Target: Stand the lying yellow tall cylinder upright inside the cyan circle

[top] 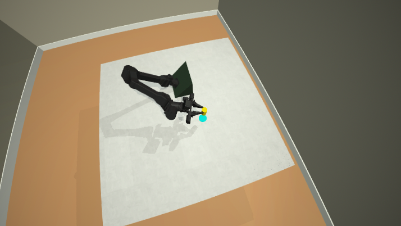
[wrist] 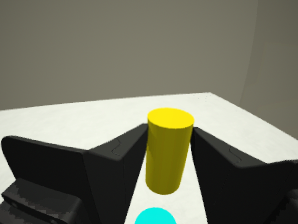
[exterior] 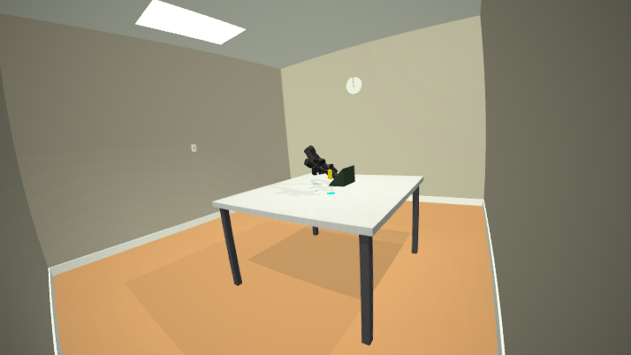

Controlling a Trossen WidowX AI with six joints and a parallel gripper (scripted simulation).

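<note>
My gripper tip is now 160 mm above the cyan circle. Round my gripper tip: yellow tall cylinder 20 mm below.
</note>
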